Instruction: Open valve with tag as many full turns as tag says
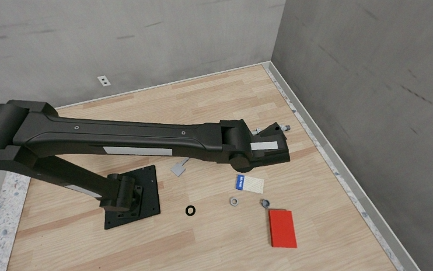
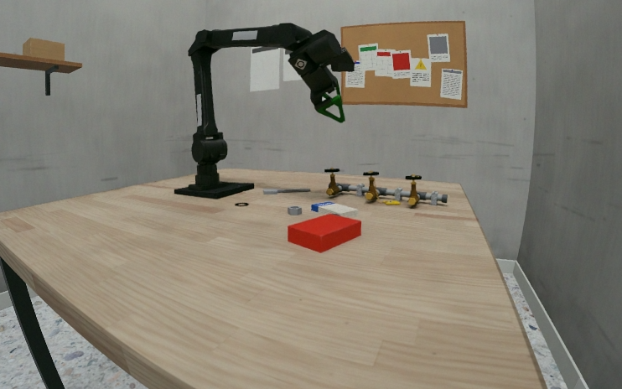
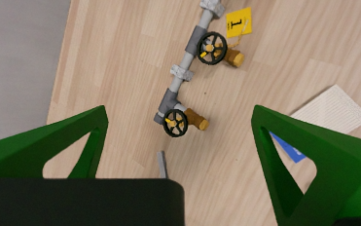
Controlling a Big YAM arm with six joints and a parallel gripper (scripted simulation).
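Now: hand 25 cm above the yellow tag, 12 cm short of it and 11 cm to the right of it. The rest, counted from my hand: grey scraper 25 cm below, 25 cm behind, 5 cm to the left; then white card 25 cm below, 7 cm to the right, 3 cm ahead; then red block 25 cm to the right, 24 cm below, 12 cm ahead.
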